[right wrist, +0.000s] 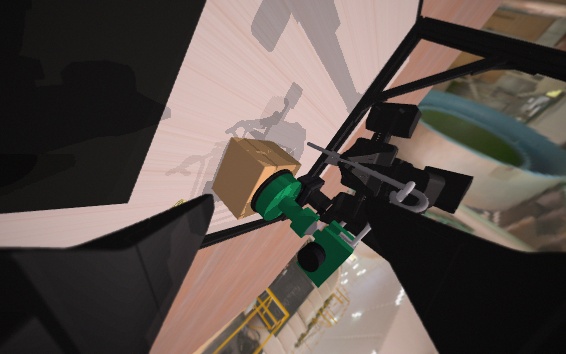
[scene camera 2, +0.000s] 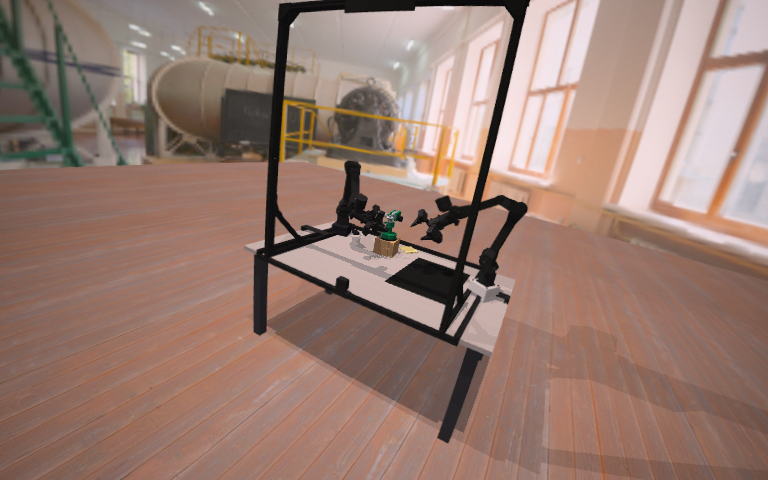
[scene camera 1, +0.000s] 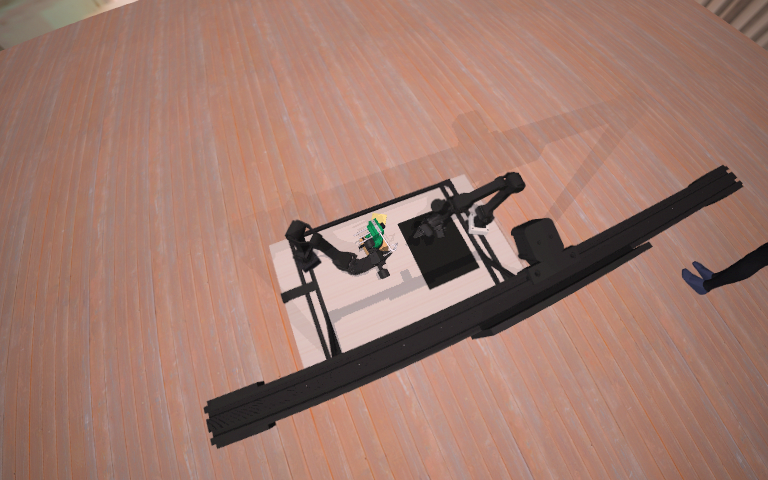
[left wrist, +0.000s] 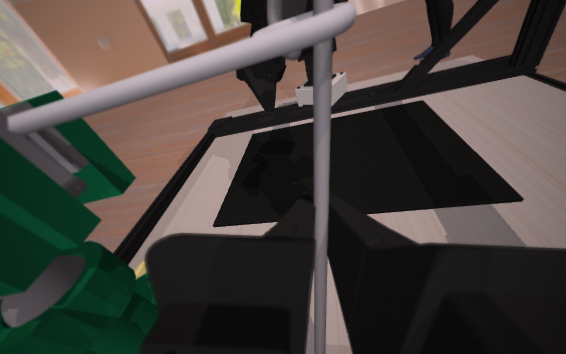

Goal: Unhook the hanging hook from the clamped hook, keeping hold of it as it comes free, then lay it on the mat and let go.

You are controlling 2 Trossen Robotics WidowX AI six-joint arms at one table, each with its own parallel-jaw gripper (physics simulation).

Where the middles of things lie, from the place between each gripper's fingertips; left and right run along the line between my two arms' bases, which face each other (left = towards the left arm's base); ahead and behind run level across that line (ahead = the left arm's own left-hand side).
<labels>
I see my left gripper 1 cm to the right of the hanging hook (left wrist: 322,53) and 1 cm below it. From my left hand the other things lie so: tan block (right wrist: 247,163) 10 cm ahead, 7 cm to the left, 12 cm below; clamped hook (left wrist: 290,38) 6 cm ahead, 4 cm to the left, 7 cm above; green base (left wrist: 107,301) 10 cm ahead, 7 cm to the left, 3 cm below.
The hanging hook is 60 mm behind my right hand, 140 mm to the left of it and 10 mm below it. Also, from my right hand: clamped hook (10 mm ahead, 160 mm to the left, 50 mm above); then black mat (scene camera 1: 440,260) (10 mm behind, 140 mm to the right, 180 mm below); then green base (50 mm ahead, 190 mm to the left, 50 mm below).
</labels>
